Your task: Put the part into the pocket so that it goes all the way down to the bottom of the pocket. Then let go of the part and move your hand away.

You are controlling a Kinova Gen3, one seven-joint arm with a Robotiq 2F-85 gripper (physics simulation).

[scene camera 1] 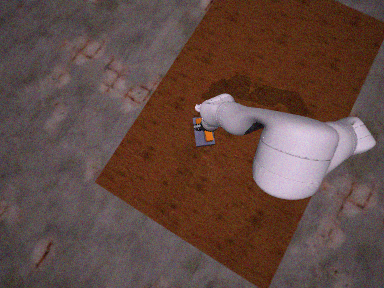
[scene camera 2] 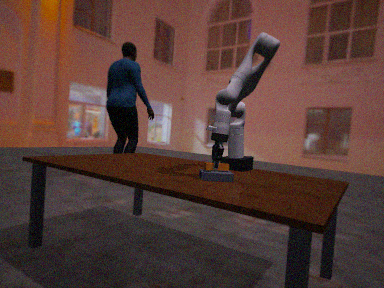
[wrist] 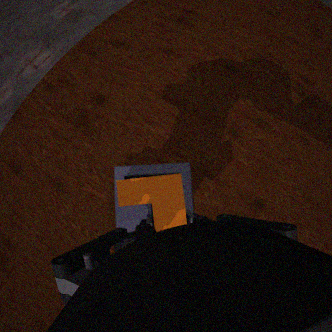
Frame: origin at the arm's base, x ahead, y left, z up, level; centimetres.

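Where they show: gripper, between the fingertips: (scene camera 2: pixel 214 168) (wrist: pixel 168 220); arm's base, origin of its link: (scene camera 2: pixel 235 157).
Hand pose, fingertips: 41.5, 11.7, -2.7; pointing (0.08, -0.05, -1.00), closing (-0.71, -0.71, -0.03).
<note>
Each offset is from my fingertips to the centre of the thing, as dx, dy, dz. Level surfaces: height alone.
The orange part @[+0.5, +1.6, +1.2] (scene camera 1: pixel 209 135) (scene camera 2: pixel 222 166) (wrist: pixel 165 194) has an angular, stepped outline. It sits in the pocket of the grey-blue block @[+0.8, +1.5, -2.6] (scene camera 1: pixel 200 140) (scene camera 2: pixel 216 176) (wrist: pixel 132 215), and its top stands above the block's rim in the side view. My gripper (scene camera 1: pixel 201 127) (scene camera 2: pixel 216 161) points straight down and is shut on the orange part. In the wrist view the black gripper body hides the fingertips and the near half of the block.
The block stands near the middle of a brown wooden table @[dz -4.4] (scene camera 1: pixel 235 49) (scene camera 2: pixel 130 168) (wrist: pixel 82 115). The arm's base (scene camera 2: pixel 237 162) stands just behind the block. A person in a blue top (scene camera 2: pixel 124 90) walks behind the table's far left side.
</note>
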